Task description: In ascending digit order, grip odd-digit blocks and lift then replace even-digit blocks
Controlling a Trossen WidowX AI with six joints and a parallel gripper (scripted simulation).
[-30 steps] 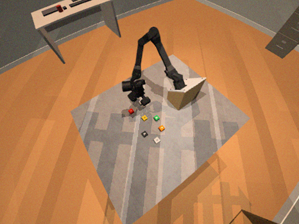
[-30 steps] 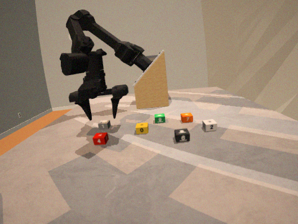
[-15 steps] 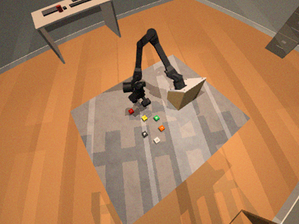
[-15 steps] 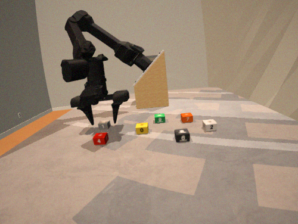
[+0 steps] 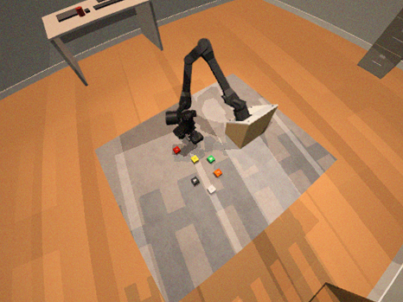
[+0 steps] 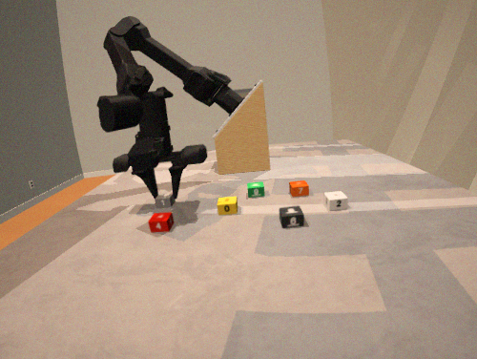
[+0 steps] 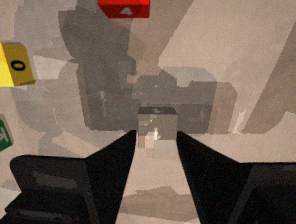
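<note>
The grey block is 10 mm ahead of my gripper tip. Also, from my gripper tip: green block (180 mm to the left, 10 mm behind); then yellow block (130 mm to the left, 60 mm ahead); then red block (110 mm ahead, 20 mm to the left).
</note>
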